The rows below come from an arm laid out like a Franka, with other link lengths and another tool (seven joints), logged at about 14 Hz.
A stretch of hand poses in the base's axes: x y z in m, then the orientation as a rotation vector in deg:
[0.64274, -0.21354, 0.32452, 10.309, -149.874, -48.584]
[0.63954, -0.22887, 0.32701, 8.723, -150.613, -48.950]
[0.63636, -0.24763, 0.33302, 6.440, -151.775, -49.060]
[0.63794, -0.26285, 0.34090, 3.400, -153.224, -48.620]
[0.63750, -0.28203, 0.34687, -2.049, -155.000, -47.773]
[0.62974, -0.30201, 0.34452, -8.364, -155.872, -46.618]
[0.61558, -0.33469, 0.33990, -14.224, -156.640, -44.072]
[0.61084, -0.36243, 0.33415, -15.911, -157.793, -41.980]
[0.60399, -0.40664, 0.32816, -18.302, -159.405, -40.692]
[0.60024, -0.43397, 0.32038, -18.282, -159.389, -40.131]
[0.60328, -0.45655, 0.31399, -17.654, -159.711, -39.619]
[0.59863, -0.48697, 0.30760, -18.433, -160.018, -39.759]
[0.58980, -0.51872, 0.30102, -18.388, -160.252, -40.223]
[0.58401, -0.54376, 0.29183, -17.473, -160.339, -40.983]
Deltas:
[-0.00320, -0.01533, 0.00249, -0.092, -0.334, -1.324]
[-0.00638, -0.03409, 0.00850, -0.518, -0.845, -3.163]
[-0.00480, -0.04931, 0.01638, -1.455, -1.366, -5.453]
[-0.00524, -0.06849, 0.02235, -3.021, -1.670, -9.319]
[-0.01300, -0.08847, 0.02000, -4.753, -1.096, -13.479]
[-0.02716, -0.12115, 0.01538, -7.325, -0.446, -17.094]
[-0.03190, -0.14889, 0.00963, -9.087, -0.945, -18.112]
[-0.03875, -0.19310, 0.00364, -10.428, -1.975, -19.853]
[-0.04250, -0.22043, -0.00414, -10.801, -1.870, -19.738]
[-0.03946, -0.24301, -0.01053, -11.100, -2.168, -19.299]
[-0.04411, -0.27343, -0.01692, -11.133, -2.394, -19.915]
[-0.05294, -0.30518, -0.02350, -10.840, -2.698, -20.018]
[-0.05873, -0.33022, -0.03269, -10.227, -3.011, -19.559]

